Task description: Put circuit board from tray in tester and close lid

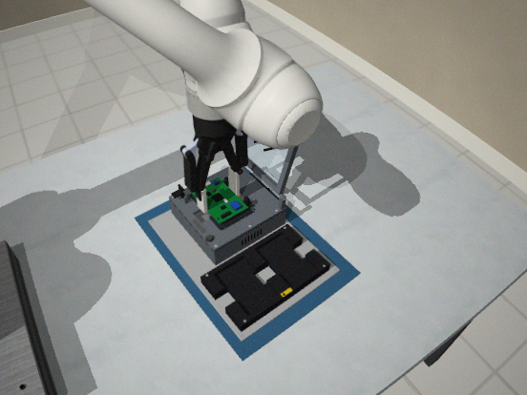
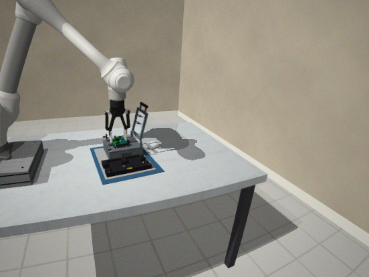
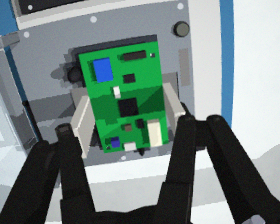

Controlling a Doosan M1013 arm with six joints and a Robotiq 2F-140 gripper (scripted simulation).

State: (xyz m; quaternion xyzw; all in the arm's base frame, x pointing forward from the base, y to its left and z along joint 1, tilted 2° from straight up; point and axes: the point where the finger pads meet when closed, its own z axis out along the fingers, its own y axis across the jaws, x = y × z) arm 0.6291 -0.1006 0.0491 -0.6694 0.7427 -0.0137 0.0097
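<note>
Now: hand 2 cm above the green circuit board. Also, from my hand: latch hook: 5 cm behind, 6 cm to the left, 2 cm below; tester lid: 13 cm ahead, 1 cm to the right, 8 cm above.
</note>
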